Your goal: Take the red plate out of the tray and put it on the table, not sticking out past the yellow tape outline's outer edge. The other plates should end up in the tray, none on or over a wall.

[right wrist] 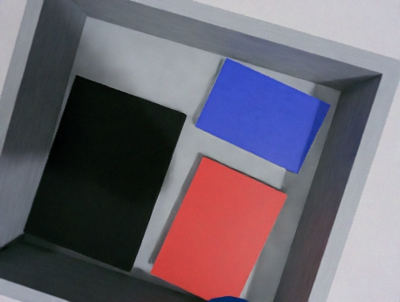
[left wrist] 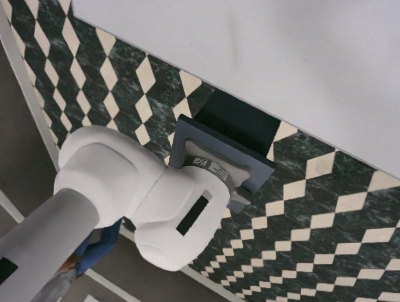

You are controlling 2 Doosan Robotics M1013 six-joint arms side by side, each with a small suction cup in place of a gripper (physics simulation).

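Seen in the pictures: left arm's base, origin of its link: [left wrist: 211,171].
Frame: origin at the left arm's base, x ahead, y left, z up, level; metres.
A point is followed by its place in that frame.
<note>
In the right wrist view the red plate [right wrist: 220,230] @(x 0.689, y -0.389, z 0.014 m) lies in the lower right part of the grey tray [right wrist: 345,210] @(x 0.762, y -0.426, z 0.050 m), its lower end close to the bottom wall. The blue plate [right wrist: 260,112] @(x 0.779, y -0.346, z 0.013 m) lies in the upper right part, near the corner. The large black plate [right wrist: 107,170] @(x 0.659, y -0.289, z 0.014 m) lies along the left side. A blue edge of my right suction cup [right wrist: 228,299] shows at the bottom of the view, over the lower end of the red plate, with no plate seen held on it. My left suction cup does not show. The yellow tape outline does not show in either view.
The left wrist view shows a white robot arm [left wrist: 115,175] @(x 0.125, y 0.152, z 0.207 m) on a dark blue-grey mount [left wrist: 225,145] @(x 0.124, y -0.004, z 0.000 m) beside the edge of the pale table [left wrist: 280,55] @(x 0.378, y -0.024, z 0.000 m). The floor [left wrist: 280,225] is patterned dark green and cream. Part of a person in blue [left wrist: 102,245] shows behind the arm.
</note>
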